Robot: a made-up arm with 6 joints.
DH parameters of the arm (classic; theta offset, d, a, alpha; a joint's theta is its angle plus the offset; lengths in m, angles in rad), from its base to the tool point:
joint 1: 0 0.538 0 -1.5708
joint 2: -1.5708 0 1.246 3.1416
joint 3: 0 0 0 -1.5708
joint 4: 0 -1.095 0 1.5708
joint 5: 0 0.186 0 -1.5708
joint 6: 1.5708 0 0 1.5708
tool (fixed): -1.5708 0 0 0
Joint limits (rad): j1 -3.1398..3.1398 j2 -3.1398..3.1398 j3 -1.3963..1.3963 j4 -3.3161..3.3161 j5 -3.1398..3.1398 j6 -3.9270..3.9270
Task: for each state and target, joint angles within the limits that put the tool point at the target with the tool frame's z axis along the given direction. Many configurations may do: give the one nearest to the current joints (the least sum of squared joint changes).
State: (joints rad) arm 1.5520 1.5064 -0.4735 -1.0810 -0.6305 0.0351
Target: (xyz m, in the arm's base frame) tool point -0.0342 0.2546 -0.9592 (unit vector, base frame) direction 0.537 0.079 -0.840
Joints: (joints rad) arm 1.9420 2.1731 -0.0148 -1.2396 -0.8785 0.1954
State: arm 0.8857 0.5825 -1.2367 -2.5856 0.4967 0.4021
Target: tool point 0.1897 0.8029 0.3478 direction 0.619 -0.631 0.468
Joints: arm 1.1515 0.7531 -0.7600 -2.5426 0.6010 0.5371
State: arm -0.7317 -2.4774 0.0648 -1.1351 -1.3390 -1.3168
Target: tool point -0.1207 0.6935 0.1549 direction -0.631 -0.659 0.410
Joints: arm -1.5736 -3.1378 -0.7666 -0.8509 -1.4426 -1.7622
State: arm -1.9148 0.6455 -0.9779 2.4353 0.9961 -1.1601
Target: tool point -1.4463 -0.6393 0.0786 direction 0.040 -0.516 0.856
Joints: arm -2.7925 1.1165 -0.1657 2.1776 1.3265 -0.6356
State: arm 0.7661 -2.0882 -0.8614 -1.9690 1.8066 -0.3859
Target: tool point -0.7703 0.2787 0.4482 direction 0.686 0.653 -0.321
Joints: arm -0.1994 -2.7384 -0.7437 -2.2762 2.1741 -0.8937
